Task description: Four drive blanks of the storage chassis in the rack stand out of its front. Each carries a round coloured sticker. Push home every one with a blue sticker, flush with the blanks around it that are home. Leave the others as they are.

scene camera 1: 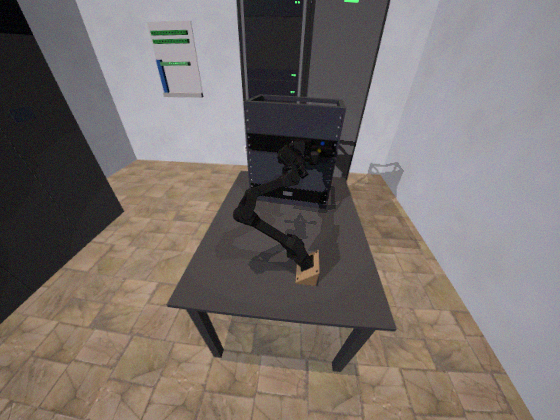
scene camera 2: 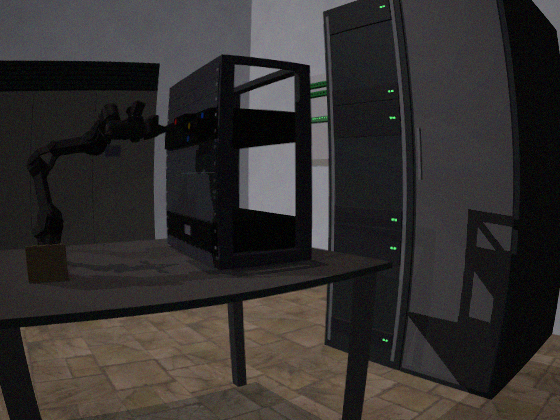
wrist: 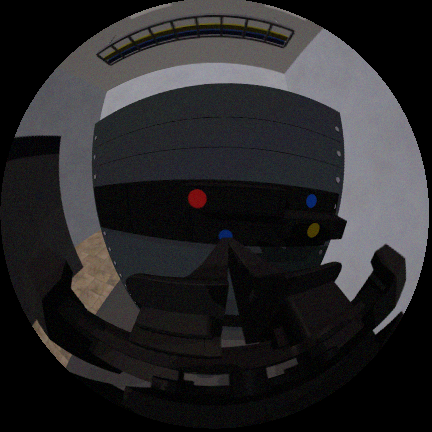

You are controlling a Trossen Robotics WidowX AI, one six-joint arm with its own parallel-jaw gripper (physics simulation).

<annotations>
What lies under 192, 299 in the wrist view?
My gripper.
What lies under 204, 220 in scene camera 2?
A rack.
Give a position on a rack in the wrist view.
217, 132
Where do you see a rack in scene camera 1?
269, 126
</annotations>
